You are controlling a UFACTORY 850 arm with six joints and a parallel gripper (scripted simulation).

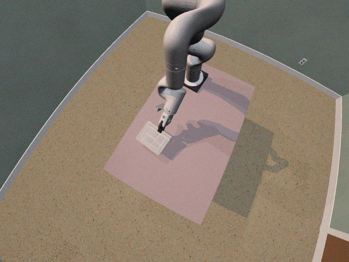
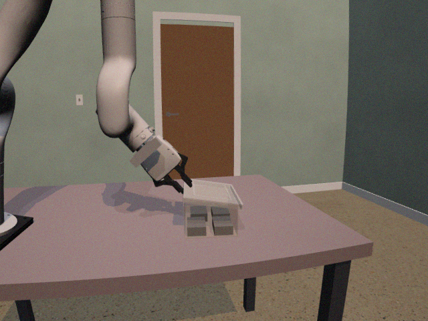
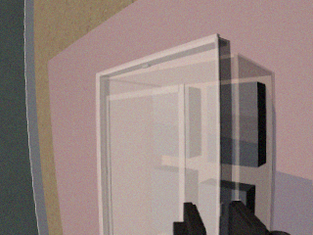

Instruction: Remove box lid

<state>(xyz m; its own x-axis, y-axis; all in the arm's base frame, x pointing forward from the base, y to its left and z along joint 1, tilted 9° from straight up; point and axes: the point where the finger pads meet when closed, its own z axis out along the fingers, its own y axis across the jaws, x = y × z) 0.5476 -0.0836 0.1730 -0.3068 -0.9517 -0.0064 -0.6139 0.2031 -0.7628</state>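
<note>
Right now the see-through lid is 70 mm ahead of my hand, 40 mm to the right of it and 20 mm below it. Round my hand: clear plastic box 70 mm ahead, 30 mm to the right, 80 mm below.
</note>
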